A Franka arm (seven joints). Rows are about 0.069 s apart.
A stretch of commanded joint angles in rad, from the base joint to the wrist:
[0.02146 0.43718 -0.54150 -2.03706 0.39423 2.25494 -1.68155]
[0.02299 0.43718 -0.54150 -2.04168 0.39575 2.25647 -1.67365]
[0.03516 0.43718 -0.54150 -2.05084 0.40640 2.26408 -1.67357]
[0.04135 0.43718 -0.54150 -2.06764 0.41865 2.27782 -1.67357]
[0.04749 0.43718 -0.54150 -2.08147 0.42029 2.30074 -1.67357]
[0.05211 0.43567 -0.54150 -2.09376 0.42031 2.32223 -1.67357]
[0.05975 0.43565 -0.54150 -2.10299 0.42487 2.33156 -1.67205]
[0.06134 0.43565 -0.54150 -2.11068 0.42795 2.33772 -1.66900]
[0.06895 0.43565 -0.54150 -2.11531 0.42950 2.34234 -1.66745]
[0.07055 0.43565 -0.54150 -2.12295 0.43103 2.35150 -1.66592]
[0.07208 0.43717 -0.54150 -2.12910 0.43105 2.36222 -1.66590]
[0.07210 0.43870 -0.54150 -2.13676 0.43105 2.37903 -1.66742]
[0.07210 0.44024 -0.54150 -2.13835 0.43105 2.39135 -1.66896]
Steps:
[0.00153 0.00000 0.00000 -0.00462 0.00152 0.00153 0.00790]
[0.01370 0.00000 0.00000 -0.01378 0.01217 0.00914 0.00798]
[0.01989 0.00000 0.00000 -0.03058 0.02442 0.02288 0.00798]
[0.02603 0.00000 0.00000 -0.04441 0.02606 0.04580 0.00798]
[0.03065 -0.00151 0.00000 -0.05670 0.02608 0.06729 0.00798]
[0.03829 -0.00153 0.00000 -0.06593 0.03064 0.07662 0.00950]
[0.03988 -0.00153 0.00000 -0.07362 0.03372 0.08278 0.01255]
[0.04749 -0.00153 0.00000 -0.07825 0.03527 0.08740 0.01410]
[0.04909 -0.00153 0.00000 -0.08589 0.03680 0.09656 0.01563]
[0.05062 -0.00001 0.00000 -0.09204 0.03682 0.10728 0.01565]
[0.05064 0.00152 0.00000 -0.09970 0.03682 0.12409 0.01413]
[0.05064 0.00306 0.00000 -0.10129 0.03682 0.13641 0.01259]

